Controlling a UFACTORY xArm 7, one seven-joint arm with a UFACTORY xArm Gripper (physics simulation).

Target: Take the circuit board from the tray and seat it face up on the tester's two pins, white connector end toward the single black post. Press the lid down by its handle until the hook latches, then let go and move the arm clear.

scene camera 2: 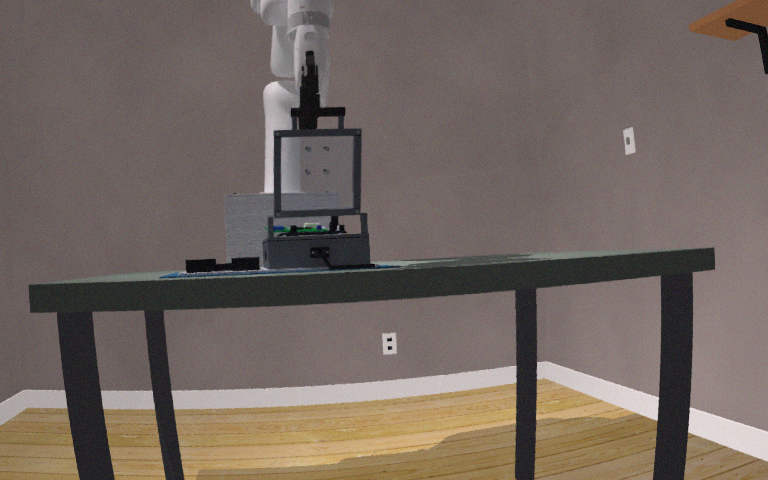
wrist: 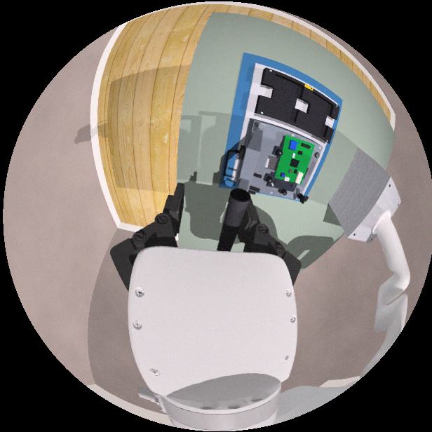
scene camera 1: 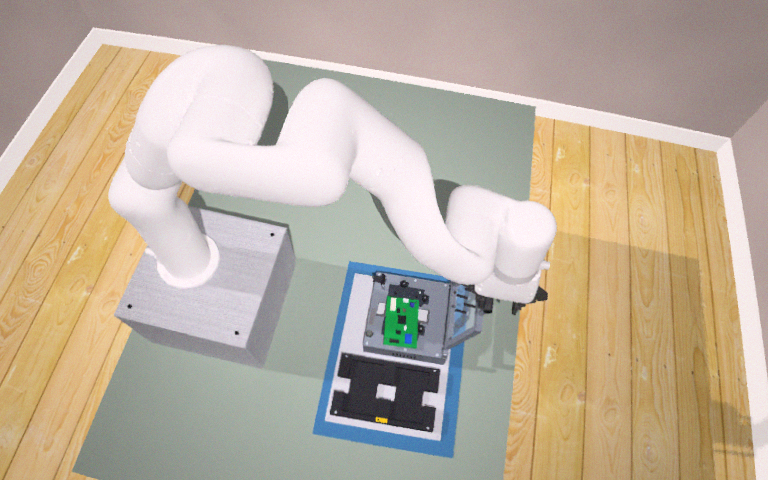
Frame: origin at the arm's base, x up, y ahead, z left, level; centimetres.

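Where they show: gripper, fingertip midpoint: [scene camera 2: 309, 123] [scene camera 1: 497, 304]; arm's base at its link origin: [scene camera 1: 189, 260].
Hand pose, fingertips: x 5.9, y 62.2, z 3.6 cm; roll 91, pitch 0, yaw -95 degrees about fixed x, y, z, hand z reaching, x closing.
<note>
Each offset is from my fingertips to the top centre of the thing. "pt": to the spot under its first point. Level surfaces: height alone.
The green circuit board @(dx -15.4, dy -16.9, dz -2.0 cm) [scene camera 1: 402, 333] [scene camera 2: 313, 230] [wrist: 287, 162] lies face up on the grey tester @(pt dx -18.3, dy -9.2, dz -4.4 cm) [scene camera 1: 433, 342] [scene camera 2: 288, 255] [wrist: 256, 162], its white connector end toward the tester's black parts. Whether both pins are through it is too small to tell. The clear lid [scene camera 2: 277, 172] stands open and upright, with its black handle @(pt dx +2.3, dy -1.7, dz +4.5 cm) [scene camera 2: 334, 111] [wrist: 234, 217] at the top. My gripper [scene camera 1: 501, 306] [scene camera 2: 308, 120] [wrist: 211, 197] is open at the handle. In the wrist view the handle is close to the right finger, which it partly hides, and a wide gap separates it from the left finger.
The black tray [scene camera 1: 362, 373] [scene camera 2: 215, 264] [wrist: 285, 102] lies beside the tester on a blue-bordered mat @(dx -23.7 cm) [scene camera 1: 331, 390] [wrist: 245, 67], with no board in it. A black upright part @(pt dx -15.1, dy -24.1, dz +6.3 cm) [scene camera 1: 378, 277] [wrist: 303, 198] stands at a tester corner. The arm's grey base block [scene camera 1: 249, 254] [wrist: 357, 192] stands beyond the mat.
</note>
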